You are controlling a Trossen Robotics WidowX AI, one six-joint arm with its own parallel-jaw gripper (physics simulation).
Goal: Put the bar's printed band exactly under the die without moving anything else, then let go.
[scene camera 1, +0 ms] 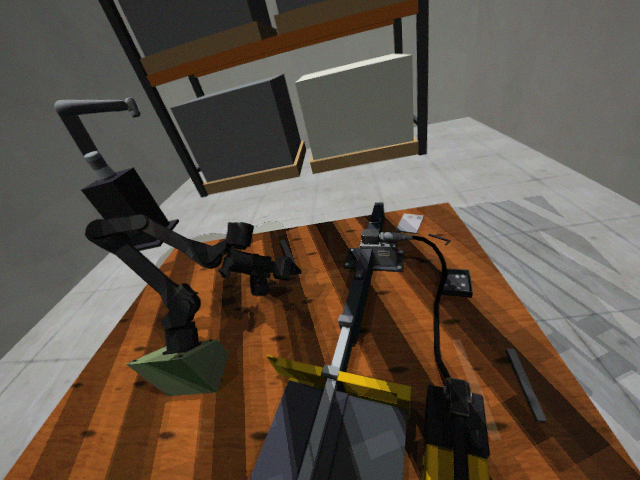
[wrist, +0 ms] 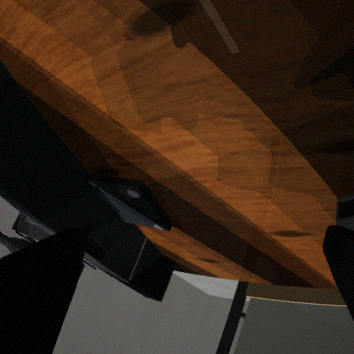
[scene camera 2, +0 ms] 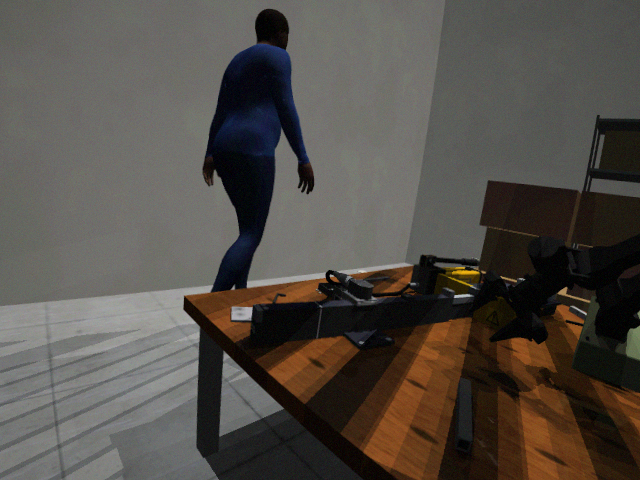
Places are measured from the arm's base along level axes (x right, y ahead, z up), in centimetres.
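Pixels of known places: gripper, fingertip midpoint: (scene camera 1: 292, 271) (wrist: 209, 241) (scene camera 2: 479, 325); arm's base, origin of the base link: (scene camera 1: 182, 349) (scene camera 2: 611, 326).
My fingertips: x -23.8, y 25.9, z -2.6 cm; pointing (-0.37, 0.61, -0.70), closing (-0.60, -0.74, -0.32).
Observation:
For each thing: its top centre in the pictures, then the offset to it from my fingertips. "spot": a spot on its surface instead.
- bar, middle of its top: (scene camera 2: 465, 404) (scene camera 1: 287, 250) dx -20.2, dy -5.1, dz -7.0 cm
- black-yellow device, surface spot: (scene camera 1: 456, 423) spot: dx +45.8, dy +29.2, dz +4.3 cm
- black cable, surface spot: (scene camera 1: 437, 320) spot: dx +20.0, dy +37.2, dz -7.9 cm
- small black tray, surface spot: (scene camera 1: 458, 283) spot: dx +8.8, dy +47.8, dz -8.8 cm
- flat strip, middle of its top: (scene camera 1: 524, 381) (scene camera 2: 377, 278) dx +37.1, dy +48.3, dz -8.0 cm
- hex key, middle of its top: (scene camera 1: 437, 238) dx -12.2, dy +50.2, dz -8.4 cm
- white card, middle of its top: (scene camera 2: 256, 313) (scene camera 1: 410, 222) dx -24.8, dy +44.4, dz -8.4 cm
A loose grey square tube, perhaps the bar (scene camera 1: 286, 251) (scene camera 2: 464, 413) (wrist: 346, 209), lies on the table; its open end shows beside the right finger in the wrist view. I make out no printed band on it. A long dark rail (scene camera 1: 357, 297) (scene camera 2: 392, 316) (wrist: 40, 150) crosses the table, with a thin pale line across its side. A grey block with a cable plug (scene camera 1: 383, 254) (scene camera 2: 356, 291) sits at the rail; I cannot tell whether it holds the die. My gripper (scene camera 1: 281, 281) (scene camera 2: 484, 324) (wrist: 209, 241) is open and empty, above the table between the tube and the rail.
A yellow-edged grey unit (scene camera 1: 361, 428) and a black-yellow device (scene camera 1: 456, 423) stand at the near end. A black cable (scene camera 1: 437, 320) arches to the block. A small black tray (scene camera 1: 458, 283), a flat strip (scene camera 1: 526, 384), a hex key (scene camera 1: 439, 238) and a white card (scene camera 1: 410, 222) lie beyond the rail.

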